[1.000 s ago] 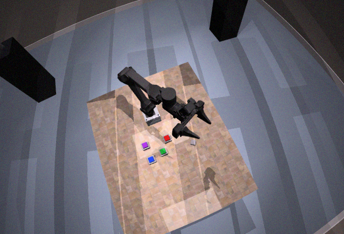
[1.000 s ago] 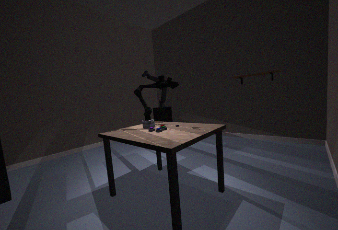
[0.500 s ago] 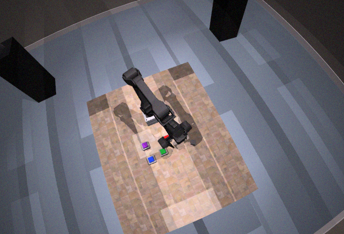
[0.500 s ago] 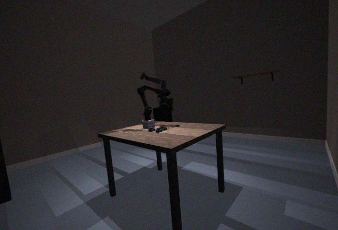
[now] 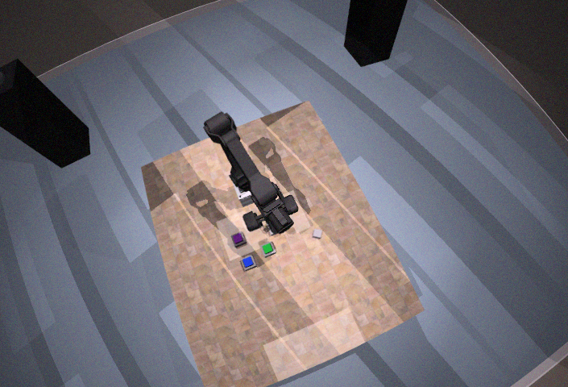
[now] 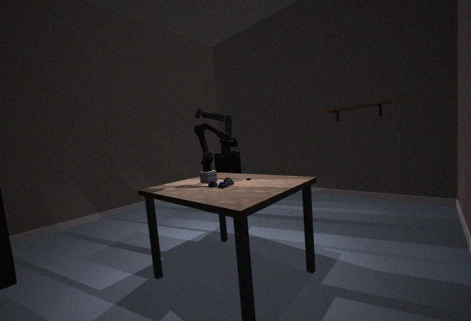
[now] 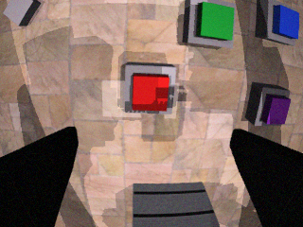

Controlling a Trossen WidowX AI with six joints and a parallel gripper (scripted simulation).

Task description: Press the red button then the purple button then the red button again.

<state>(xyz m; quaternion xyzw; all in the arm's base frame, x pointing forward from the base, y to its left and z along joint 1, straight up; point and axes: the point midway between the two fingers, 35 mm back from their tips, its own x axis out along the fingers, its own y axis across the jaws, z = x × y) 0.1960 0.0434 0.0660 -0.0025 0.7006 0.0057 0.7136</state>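
Right now my gripper tip is 9 cm above the red button. The rest, counted from my gripper tip: blue button 15 cm to the right, 9 cm below, 9 cm ahead; purple button 15 cm to the right, 9 cm below, 1 cm behind; green button 9 cm below, 7 cm ahead, 6 cm to the right.
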